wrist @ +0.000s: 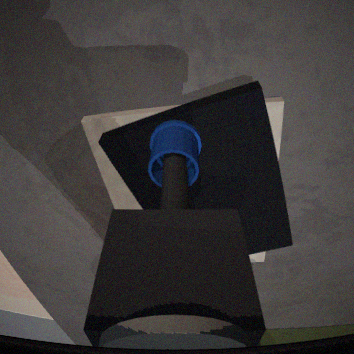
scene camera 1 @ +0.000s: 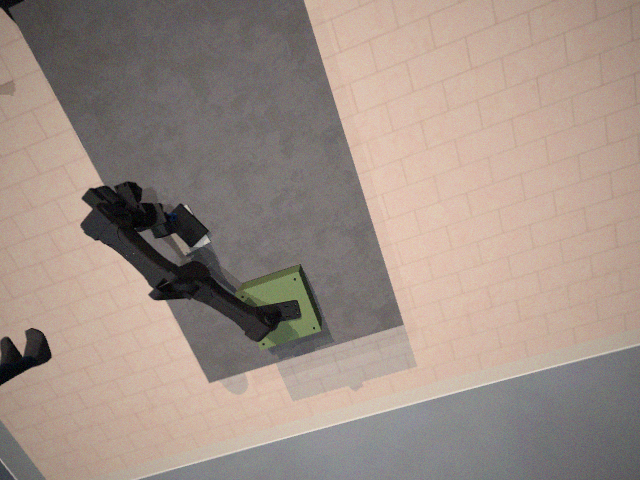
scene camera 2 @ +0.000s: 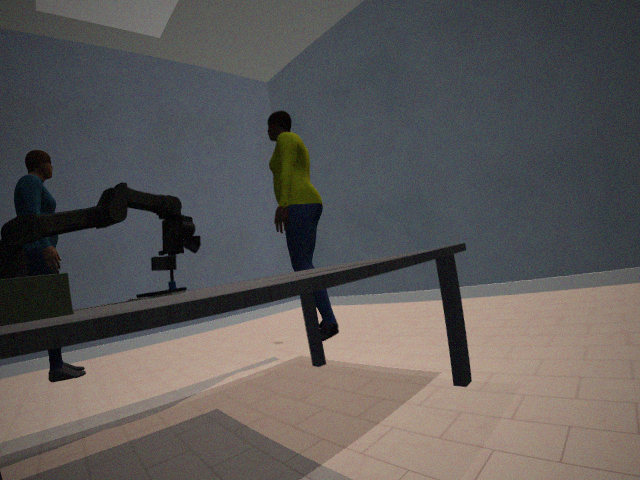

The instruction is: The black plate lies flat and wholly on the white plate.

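Where they show: end effector, tool point: [wrist: 174, 134] [scene camera 1: 174, 216]; arm's base, origin of the base link: [scene camera 1: 273, 312] [scene camera 2: 13, 282].
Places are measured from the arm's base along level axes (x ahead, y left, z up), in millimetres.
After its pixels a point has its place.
The black plate [wrist: 232, 161] {x 409, y 262, z -72 mm} [scene camera 1: 190, 225] {x 372, y 245, z -72 mm} is a dark square sheet, turned at an angle over the white plate [wrist: 105, 147] [scene camera 1: 202, 243]. In the wrist view its far corner and right corner reach past the white plate's edges. White shows at the left, at the top right and at the lower right corner. My blue suction cup [wrist: 174, 147] [scene camera 1: 171, 218] [scene camera 2: 170, 286] sits on the black plate's top face, near its middle. In scene camera 2 the plate [scene camera 2: 158, 293] {x 354, y 198, z -79 mm} shows as a thin dark slab close to the table top.
The arm's green base [scene camera 1: 282, 288] {x 87, y -56, z -2 mm} is bolted near the table's near end. The plates lie close to the grey table's [scene camera 1: 270, 143] {x 597, y -116, z -89 mm} [scene camera 2: 366, 270] {x 712, y -360, z -100 mm} left edge. A person [scene camera 2: 292, 181] in a yellow top stands behind the table.
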